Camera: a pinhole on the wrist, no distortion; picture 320 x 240 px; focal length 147.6 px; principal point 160.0 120.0 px. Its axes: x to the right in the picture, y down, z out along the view. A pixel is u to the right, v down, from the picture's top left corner.
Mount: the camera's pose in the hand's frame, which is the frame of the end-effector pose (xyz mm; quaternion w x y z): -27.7 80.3 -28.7 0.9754 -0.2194 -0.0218 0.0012
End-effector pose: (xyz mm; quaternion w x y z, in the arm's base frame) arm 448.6 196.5 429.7 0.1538 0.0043 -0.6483 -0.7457
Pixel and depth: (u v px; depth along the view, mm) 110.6 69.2 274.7
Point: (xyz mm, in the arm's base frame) 546.7 462.1 552.8
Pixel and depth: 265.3 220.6 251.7
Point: 363.2 252.5 812.5
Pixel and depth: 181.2 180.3 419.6
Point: 469.2 415.9 879.5
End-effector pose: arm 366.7 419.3 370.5 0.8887 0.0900 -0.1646 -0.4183
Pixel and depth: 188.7 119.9 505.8
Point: 449.2 560.6 871.5
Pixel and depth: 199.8 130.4 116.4
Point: 437.1 506.1 480.2
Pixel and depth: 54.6 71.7 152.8
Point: 305.6 590.4 486.0
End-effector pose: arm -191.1 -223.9 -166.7 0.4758 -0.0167 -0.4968 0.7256
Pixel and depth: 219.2 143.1 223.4
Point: -440.7 -312.1 -215.0
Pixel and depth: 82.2 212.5 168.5
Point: -327.2 -376.6 -366.0
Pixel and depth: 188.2 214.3 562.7
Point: -823.0 -450.1 -450.7
